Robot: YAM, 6 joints.
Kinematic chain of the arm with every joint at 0, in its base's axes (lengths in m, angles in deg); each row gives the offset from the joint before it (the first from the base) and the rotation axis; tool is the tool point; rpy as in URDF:
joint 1: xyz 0 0 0.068 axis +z
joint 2: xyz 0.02 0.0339 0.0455 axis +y
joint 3: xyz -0.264 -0.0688 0 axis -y
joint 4: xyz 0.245 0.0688 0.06 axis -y
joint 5: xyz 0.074 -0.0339 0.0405 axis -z
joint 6: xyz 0.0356 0 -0.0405 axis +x
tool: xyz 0 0 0 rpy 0 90 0
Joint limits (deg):
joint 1: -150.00..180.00
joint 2: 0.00..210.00
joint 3: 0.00..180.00
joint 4: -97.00..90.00
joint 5: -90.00..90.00
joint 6: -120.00..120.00
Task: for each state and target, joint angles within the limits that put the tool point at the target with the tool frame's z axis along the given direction. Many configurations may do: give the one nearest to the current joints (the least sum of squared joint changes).
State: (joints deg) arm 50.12 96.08 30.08 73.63 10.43 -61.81
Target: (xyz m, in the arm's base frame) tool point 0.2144 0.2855 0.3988 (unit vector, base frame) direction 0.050 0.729 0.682
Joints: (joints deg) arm 50.67 94.63 67.61 75.89 -25.06 -61.81
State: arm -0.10 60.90 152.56 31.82 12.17 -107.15
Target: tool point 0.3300 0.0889 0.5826 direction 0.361 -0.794 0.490
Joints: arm 20.27 110.67 128.27 65.01 60.40 -107.15
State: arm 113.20 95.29 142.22 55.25 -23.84 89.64
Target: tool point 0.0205 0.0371 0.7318 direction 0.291 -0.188 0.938
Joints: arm 76.96 87.18 152.65 31.67 19.02 89.64
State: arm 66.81 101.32 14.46 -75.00 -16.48 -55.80
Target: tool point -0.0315 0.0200 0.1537 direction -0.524 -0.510 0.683
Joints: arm 108.63 152.18 2.18 -95.18 -41.23 -55.80
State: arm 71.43 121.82 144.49 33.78 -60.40 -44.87
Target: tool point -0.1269 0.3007 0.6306 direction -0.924 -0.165 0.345
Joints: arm 107.05 119.81 160.59 31.07 -68.71 -44.87
